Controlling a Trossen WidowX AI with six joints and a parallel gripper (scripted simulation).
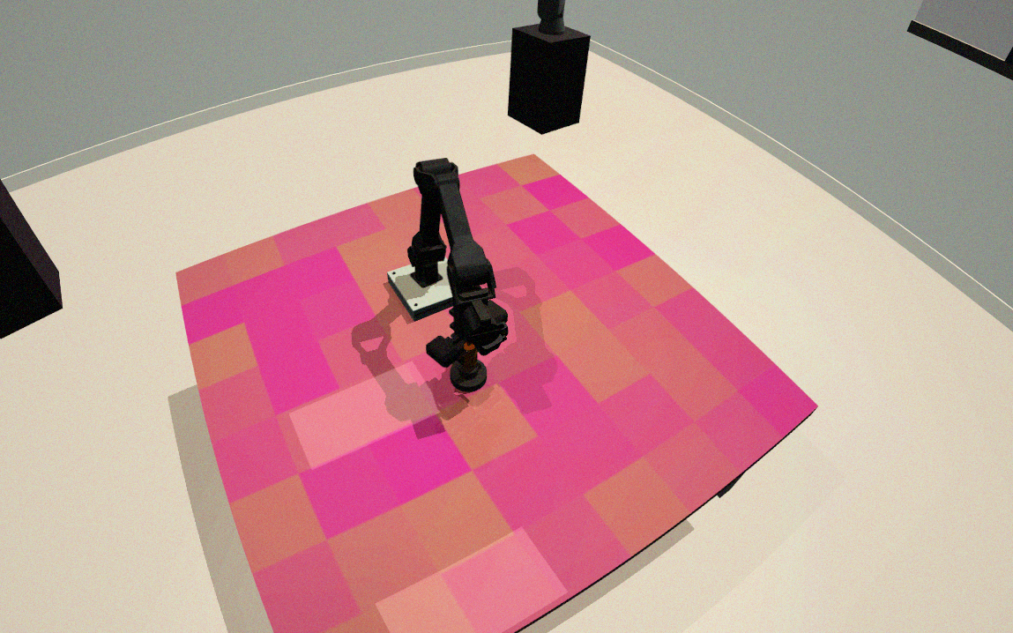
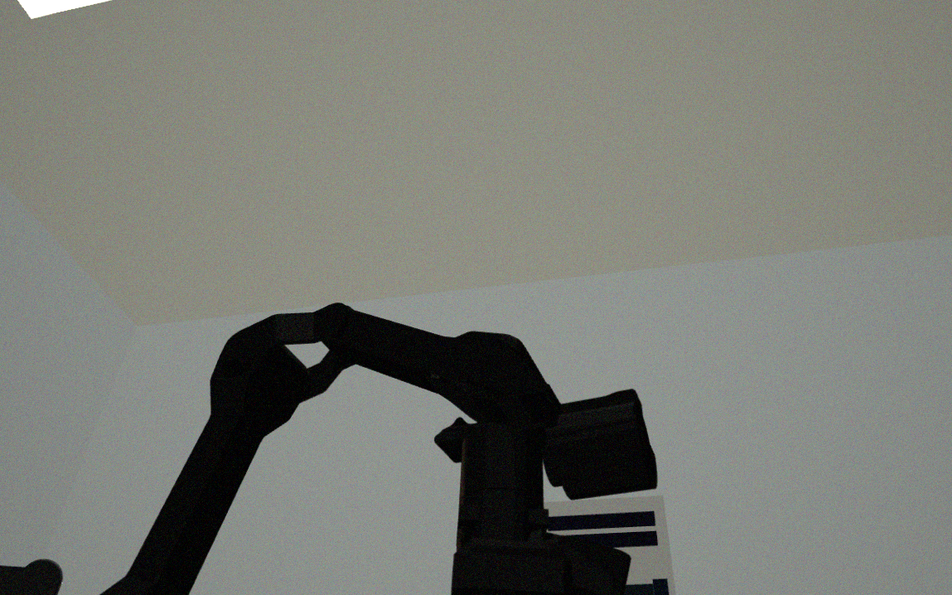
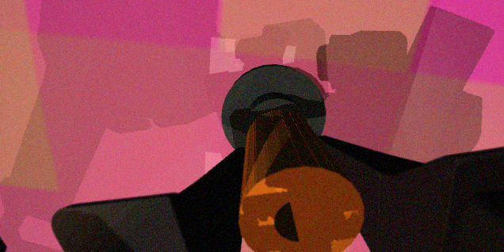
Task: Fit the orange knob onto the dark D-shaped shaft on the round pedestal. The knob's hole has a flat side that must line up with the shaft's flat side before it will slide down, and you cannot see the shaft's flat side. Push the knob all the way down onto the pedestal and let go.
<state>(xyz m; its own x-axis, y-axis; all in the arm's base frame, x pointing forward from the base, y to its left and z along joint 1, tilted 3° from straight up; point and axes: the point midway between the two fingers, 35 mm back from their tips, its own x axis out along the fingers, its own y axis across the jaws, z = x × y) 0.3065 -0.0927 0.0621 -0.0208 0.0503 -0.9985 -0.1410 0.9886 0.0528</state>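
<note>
My gripper tip is 20 mm below the orange knob. Round my gripper tip: round dark pedestal (40 mm below).
</note>
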